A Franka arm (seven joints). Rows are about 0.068 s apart.
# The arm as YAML. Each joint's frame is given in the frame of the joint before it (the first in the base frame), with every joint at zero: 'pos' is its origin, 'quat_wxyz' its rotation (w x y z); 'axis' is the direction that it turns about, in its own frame. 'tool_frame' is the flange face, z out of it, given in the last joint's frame.
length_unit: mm
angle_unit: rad
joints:
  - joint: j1
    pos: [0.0, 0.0, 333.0]
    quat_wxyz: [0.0, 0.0, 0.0, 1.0]
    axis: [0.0, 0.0, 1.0]
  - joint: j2
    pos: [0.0, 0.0, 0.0]
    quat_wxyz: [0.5, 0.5, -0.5, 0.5]
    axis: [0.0, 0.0, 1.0]
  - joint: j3
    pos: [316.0, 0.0, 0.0]
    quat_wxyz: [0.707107, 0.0, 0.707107, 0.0]
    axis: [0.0, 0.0, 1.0]
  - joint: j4
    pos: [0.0, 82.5, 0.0]
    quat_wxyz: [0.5, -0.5, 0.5, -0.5]
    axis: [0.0, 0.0, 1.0]
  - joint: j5
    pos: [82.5, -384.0, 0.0]
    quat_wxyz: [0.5, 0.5, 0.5, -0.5]
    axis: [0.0, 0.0, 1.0]
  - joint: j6
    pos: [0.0, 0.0, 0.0]
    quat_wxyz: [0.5, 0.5, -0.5, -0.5]
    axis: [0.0, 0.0, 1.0]
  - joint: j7
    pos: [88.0, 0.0, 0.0]
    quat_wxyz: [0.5, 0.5, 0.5, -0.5]
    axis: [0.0, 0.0, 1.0]
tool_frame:
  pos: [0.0, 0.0, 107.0]
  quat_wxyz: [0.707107, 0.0, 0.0, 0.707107]
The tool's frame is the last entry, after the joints.
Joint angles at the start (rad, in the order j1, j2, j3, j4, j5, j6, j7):
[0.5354, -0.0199, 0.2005, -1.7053, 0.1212, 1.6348, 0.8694]
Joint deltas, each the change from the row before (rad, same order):
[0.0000, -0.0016, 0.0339, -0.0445, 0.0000, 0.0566, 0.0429]
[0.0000, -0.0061, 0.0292, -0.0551, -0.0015, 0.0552, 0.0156]
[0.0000, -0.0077, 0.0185, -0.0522, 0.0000, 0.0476, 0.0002]
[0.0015, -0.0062, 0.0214, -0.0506, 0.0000, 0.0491, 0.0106]
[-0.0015, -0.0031, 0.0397, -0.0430, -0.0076, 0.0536, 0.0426]
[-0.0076, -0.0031, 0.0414, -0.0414, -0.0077, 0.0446, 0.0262]
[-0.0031, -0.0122, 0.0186, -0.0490, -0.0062, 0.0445, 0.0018]
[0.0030, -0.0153, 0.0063, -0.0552, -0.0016, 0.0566, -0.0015]
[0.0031, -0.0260, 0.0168, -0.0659, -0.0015, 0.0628, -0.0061]
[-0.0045, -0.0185, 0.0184, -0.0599, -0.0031, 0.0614, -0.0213]
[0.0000, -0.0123, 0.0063, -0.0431, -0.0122, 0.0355, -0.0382]
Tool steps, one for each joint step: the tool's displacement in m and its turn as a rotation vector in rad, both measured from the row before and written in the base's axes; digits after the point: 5 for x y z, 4 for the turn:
[-0.01104, 0.01457, -0.01570, 0.0028, -0.0086, -0.0154]
[-0.01173, 0.01039, -0.01854, -0.0012, -0.0064, 0.0074]
[-0.00893, 0.00501, -0.01696, -0.0010, -0.0045, 0.0127]
[-0.01079, 0.00619, -0.01690, -0.0009, -0.0052, 0.0067]
[-0.01594, 0.01179, -0.01469, -0.0016, -0.0150, -0.0076]
[-0.01532, 0.00879, -0.01470, -0.0052, -0.0112, 0.0059]
[-0.00966, 0.00019, -0.01353, -0.0031, -0.0141, 0.0118]
[-0.00745, -0.00259, -0.01366, 0.0061, -0.0173, 0.0065]
[-0.01396, -0.00220, -0.01315, 0.0070, -0.0249, 0.0212]
[-0.01005, -0.00364, -0.01409, 0.0056, -0.0235, 0.0317]
[-0.00587, -0.00514, -0.01117, -0.0085, -0.0185, 0.0479]

